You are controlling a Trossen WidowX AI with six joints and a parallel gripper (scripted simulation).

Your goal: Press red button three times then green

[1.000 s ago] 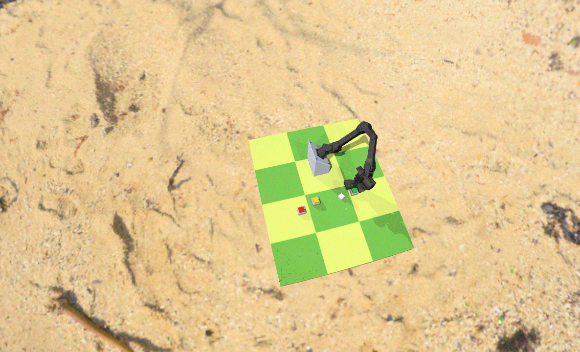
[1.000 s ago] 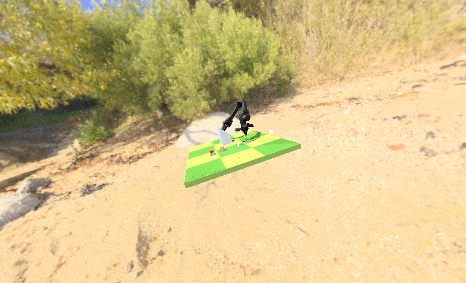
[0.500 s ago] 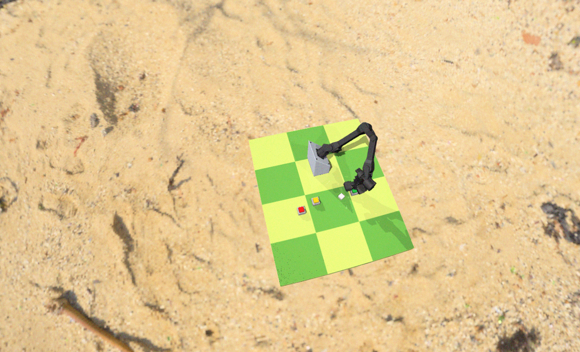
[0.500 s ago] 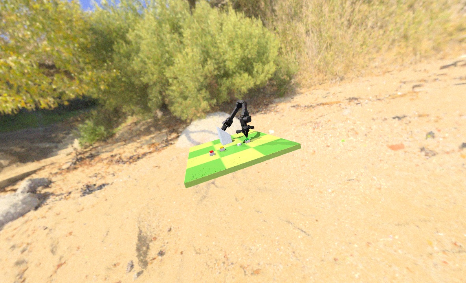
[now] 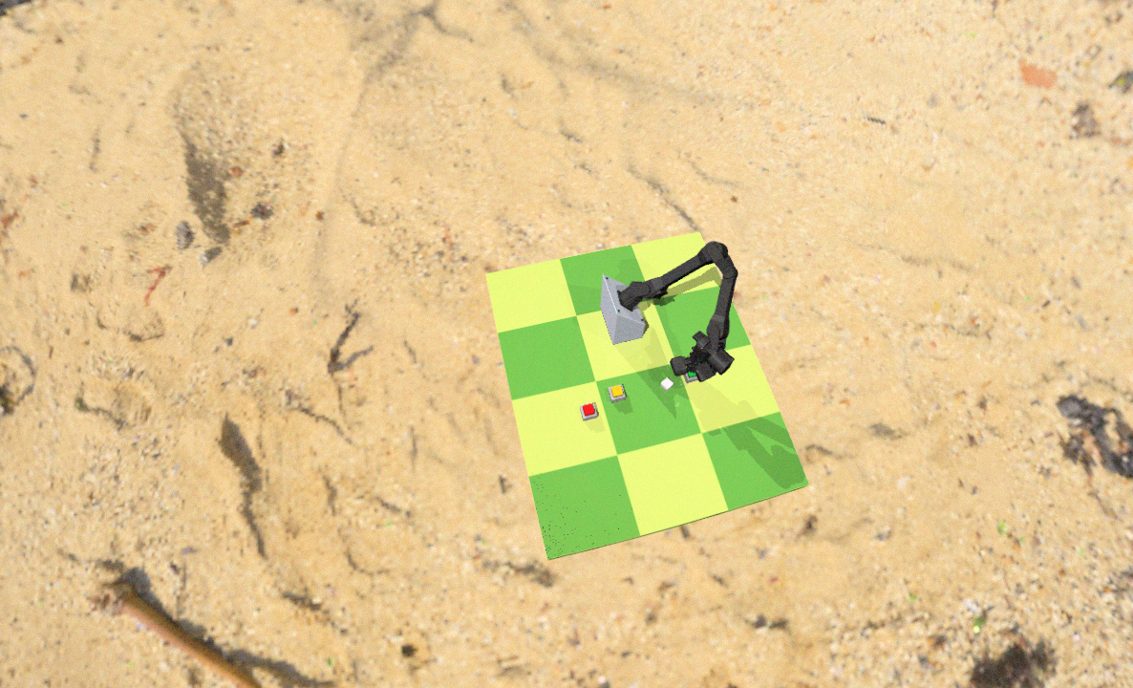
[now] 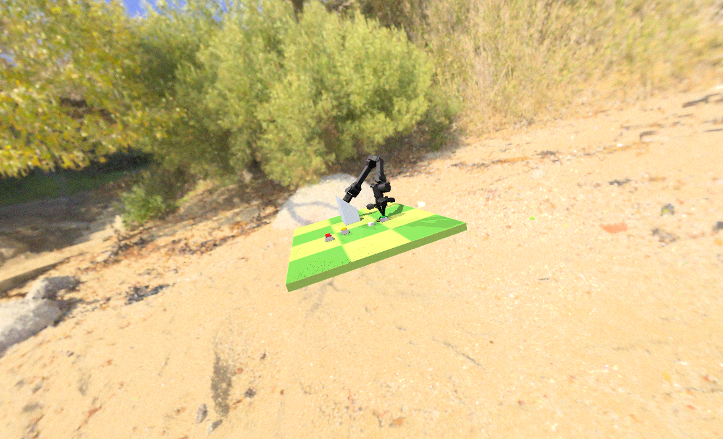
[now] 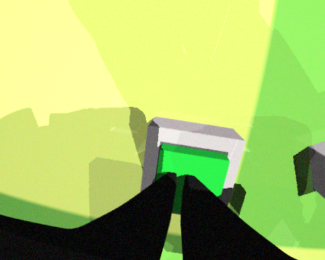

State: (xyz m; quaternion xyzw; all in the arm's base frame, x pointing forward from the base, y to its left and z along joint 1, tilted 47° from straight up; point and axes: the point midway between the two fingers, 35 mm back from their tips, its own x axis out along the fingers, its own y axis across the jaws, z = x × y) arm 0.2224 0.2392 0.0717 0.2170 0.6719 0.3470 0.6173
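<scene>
My gripper tip is 1 cm above the green button. The rest, counted from my gripper tip: yellow button: 28 cm to the right, 4 cm ahead; then small white block: 10 cm to the right, 2 cm below, 2 cm ahead; then red button: 38 cm to the right, 9 cm ahead.
</scene>
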